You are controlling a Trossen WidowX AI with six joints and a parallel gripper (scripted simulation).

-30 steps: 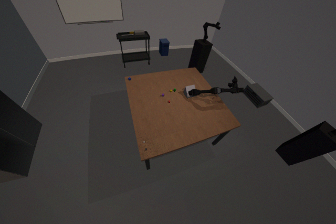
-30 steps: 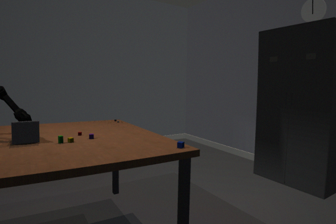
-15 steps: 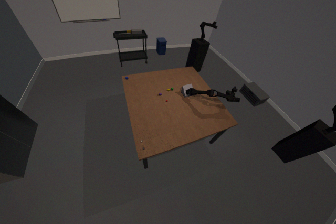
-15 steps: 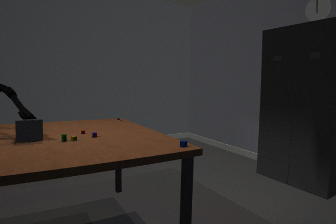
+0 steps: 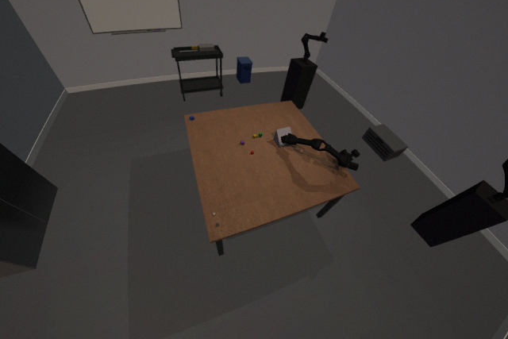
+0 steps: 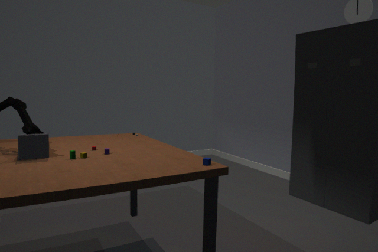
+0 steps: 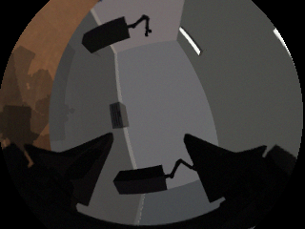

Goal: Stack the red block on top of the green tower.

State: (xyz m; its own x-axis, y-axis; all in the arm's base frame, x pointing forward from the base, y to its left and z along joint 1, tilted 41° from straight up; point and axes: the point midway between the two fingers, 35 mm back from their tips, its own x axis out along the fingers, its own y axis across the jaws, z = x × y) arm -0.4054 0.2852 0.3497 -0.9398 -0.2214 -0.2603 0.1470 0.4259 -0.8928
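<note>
The red block lies 77 cm ahead of my gripper tip, 44 cm to the right of it and 15 cm below it. The rest, counted from my gripper tip: blue block: 115 cm ahead, 107 cm to the right, 15 cm below; then yellow block: 65 cm ahead, 61 cm to the right, 15 cm below; then purple block: 80 cm ahead, 57 cm to the right, 15 cm below.
</note>
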